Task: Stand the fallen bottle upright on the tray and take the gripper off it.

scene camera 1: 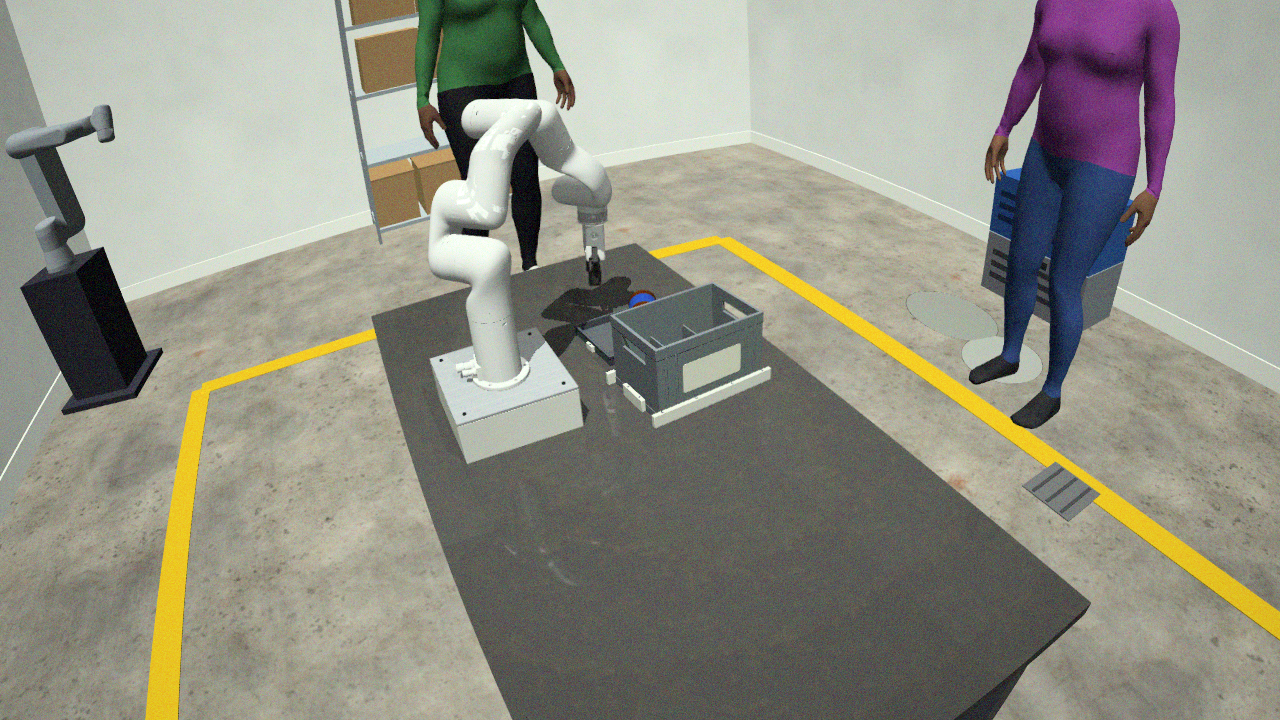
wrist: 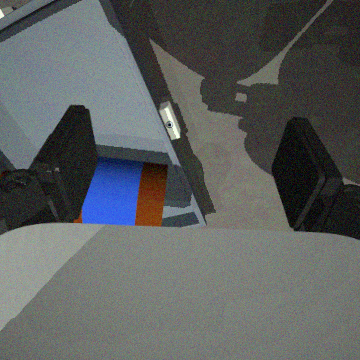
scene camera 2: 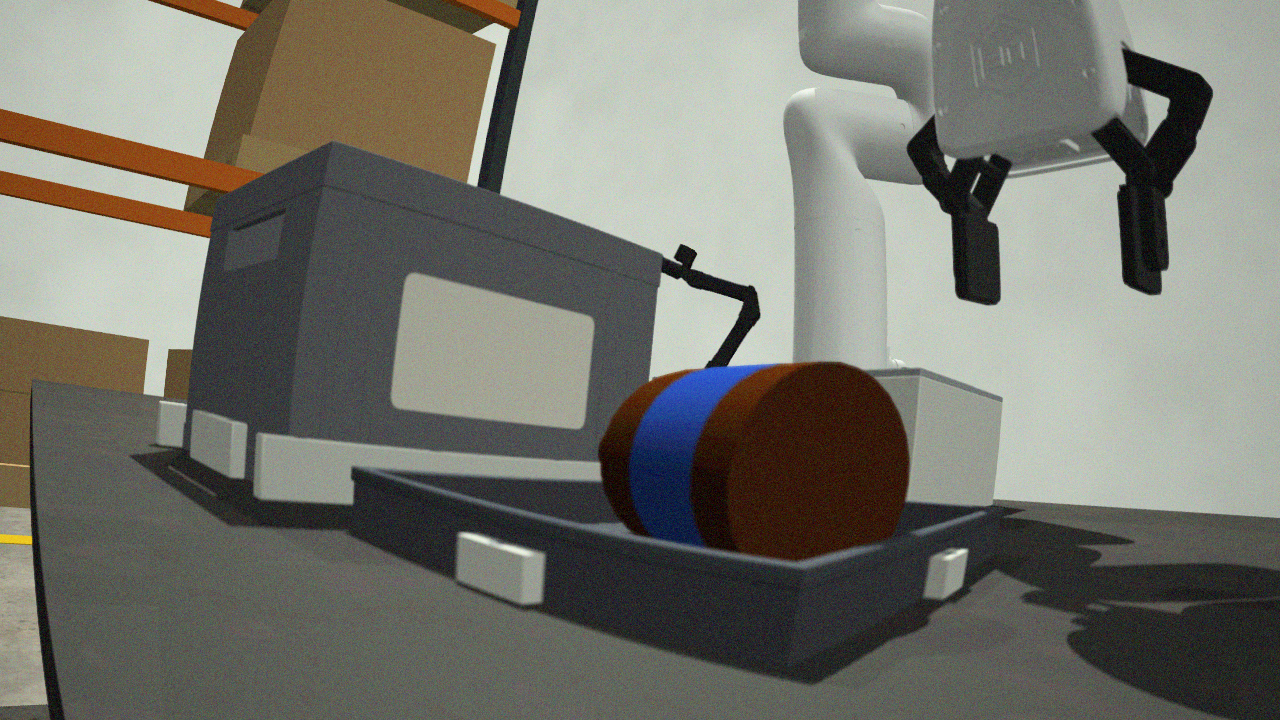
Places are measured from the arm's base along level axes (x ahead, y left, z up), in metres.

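Pixels of known places: gripper, between the fingertips: (scene camera 1: pixel 593 278) (wrist: pixel 187 137) (scene camera 2: pixel 1055 296); arm's base, origin of its link: (scene camera 1: pixel 500 373).
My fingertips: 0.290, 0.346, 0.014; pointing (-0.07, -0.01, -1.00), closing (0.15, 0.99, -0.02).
For each thing: its top centre in the pictures, then the offset to it from my fingertips, as dx, dy, dz. Level surfaces: height alone.
- brown bottle with a blue band, centre of its top: (scene camera 2: pixel 715 368) (wrist: pixel 69 222) (scene camera 1: pixel 643 303) +0.099, -0.109, -0.042
- dark shallow tray, centre of its top: (scene camera 2: pixel 736 504) (wrist: pixel 69 160) (scene camera 1: pixel 635 325) +0.071, -0.117, -0.096
- tall grey crate, centre of its top: (scene camera 2: pixel 429 220) (scene camera 1: pixel 686 313) +0.121, -0.370, +0.054
- table, height of its surface: dz -0.121
A brown bottle with a blue band (scene camera 1: pixel 641 300) (scene camera 2: pixel 684 456) (wrist: pixel 114 192) lies on its side in the dark shallow tray (scene camera 2: pixel 572 546) (wrist: pixel 65 65), at its near corner in the scene camera 2 view. In the scene camera 1 view the crate hides part of the tray (scene camera 1: pixel 595 342). My gripper (scene camera 1: pixel 594 279) (scene camera 2: pixel 1060 291) (wrist: pixel 187 137) is open and empty. It hangs above the table, higher than the bottle and off to one side of it. In the wrist view one finger overlaps the bottle's blue band, and the gripper body hides the bottle's lower part.
A tall grey crate (scene camera 1: pixel 689 344) (scene camera 2: pixel 474 331) with a pale label stands right beside the tray. White blocks (scene camera 1: pixel 713 396) (scene camera 2: pixel 501 567) (wrist: pixel 170 120) line the crate and tray edges. The arm's base box (scene camera 1: pixel 510 420) stands on the table (scene camera 1: pixel 716 537). Two people stand beyond the table.
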